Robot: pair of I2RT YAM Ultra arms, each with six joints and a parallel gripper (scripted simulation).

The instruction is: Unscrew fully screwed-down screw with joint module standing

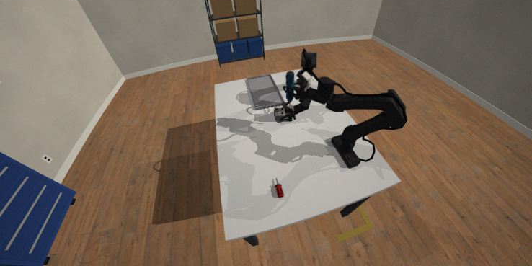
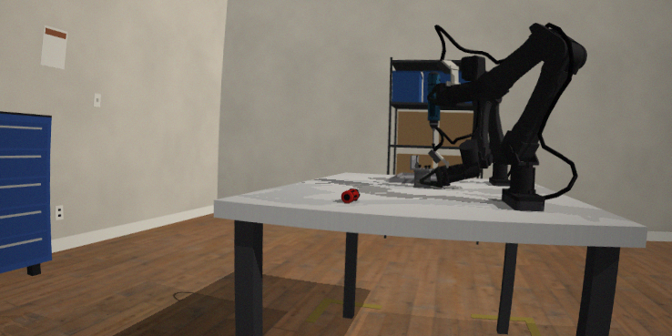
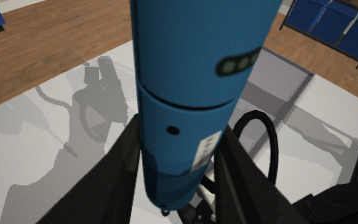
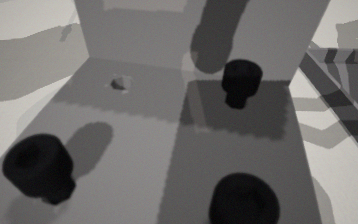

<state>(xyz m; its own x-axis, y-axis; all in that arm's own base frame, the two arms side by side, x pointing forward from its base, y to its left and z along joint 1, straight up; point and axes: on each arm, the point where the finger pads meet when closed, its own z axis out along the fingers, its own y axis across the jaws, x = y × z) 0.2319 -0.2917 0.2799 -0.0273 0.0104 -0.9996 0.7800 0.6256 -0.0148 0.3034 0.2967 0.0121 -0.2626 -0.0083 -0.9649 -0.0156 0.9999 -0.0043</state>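
My right gripper is now 10 mm below the joint module. Round my right hand: bit: 40 mm behind, 80 mm to the left, 150 mm above; then flat grey tray: 40 mm ahead, 340 mm to the right, 20 mm below; then grey bracket: 50 mm above.
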